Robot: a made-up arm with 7 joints. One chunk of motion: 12 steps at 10 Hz.
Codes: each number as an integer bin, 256 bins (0 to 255) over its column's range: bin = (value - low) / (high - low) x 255, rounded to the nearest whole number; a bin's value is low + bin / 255 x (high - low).
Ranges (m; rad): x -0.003..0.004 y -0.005..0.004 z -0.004..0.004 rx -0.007..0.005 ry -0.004..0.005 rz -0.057..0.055
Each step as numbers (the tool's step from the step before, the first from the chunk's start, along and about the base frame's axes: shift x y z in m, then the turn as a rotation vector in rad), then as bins.
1 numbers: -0.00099 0.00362 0.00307 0.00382 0.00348 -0.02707
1 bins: 73 244 225 230 212 68
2 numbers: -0.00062 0.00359 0.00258 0.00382 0.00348 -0.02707
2 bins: 87 243 210 230 212 68
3 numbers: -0.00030 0.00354 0.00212 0.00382 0.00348 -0.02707
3 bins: 98 242 195 230 212 68
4 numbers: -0.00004 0.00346 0.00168 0.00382 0.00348 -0.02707
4 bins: 108 240 181 230 212 68
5 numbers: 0.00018 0.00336 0.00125 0.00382 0.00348 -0.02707
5 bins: 116 237 167 230 212 68
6 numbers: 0.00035 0.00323 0.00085 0.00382 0.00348 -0.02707
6 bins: 122 233 155 230 212 68
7 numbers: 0.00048 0.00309 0.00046 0.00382 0.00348 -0.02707
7 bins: 127 229 142 230 212 68
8 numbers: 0.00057 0.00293 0.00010 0.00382 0.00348 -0.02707
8 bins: 130 225 131 230 212 68
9 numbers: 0.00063 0.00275 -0.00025 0.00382 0.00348 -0.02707
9 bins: 132 220 120 230 212 68
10 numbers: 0.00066 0.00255 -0.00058 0.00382 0.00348 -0.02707
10 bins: 133 214 109 230 212 68
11 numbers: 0.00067 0.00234 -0.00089 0.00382 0.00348 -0.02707
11 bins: 134 208 99 230 212 68
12 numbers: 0.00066 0.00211 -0.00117 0.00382 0.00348 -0.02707
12 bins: 133 201 90 230 212 68
